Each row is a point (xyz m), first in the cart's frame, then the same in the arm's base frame.
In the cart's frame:
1: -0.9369 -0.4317 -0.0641
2: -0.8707 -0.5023 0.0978
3: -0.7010 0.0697 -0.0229
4: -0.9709 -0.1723 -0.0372
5: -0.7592 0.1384 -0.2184
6: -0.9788 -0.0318 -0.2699
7: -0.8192 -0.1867 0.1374
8: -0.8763 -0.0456 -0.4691
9: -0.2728 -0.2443 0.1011
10: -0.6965 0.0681 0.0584
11: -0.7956 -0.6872 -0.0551
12: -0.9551 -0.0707 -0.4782
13: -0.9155 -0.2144 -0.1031
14: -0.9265 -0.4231 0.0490
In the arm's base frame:
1: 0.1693 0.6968 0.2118
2: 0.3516 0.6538 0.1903
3: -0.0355 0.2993 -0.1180
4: 0.0401 0.6371 -0.0094
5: -0.2426 0.3367 -0.0729
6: -0.2283 0.6036 0.0187
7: 0.2166 0.4939 -0.0547
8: -0.3637 0.5196 0.1767
9: 0.3165 0.0037 0.1754
10: 0.0321 0.2927 -0.1630
11: 0.3444 0.6535 0.4416
12: -0.3711 0.6024 0.1770
13: 0.0201 0.6022 0.0776
14: 0.2579 0.6801 0.1423

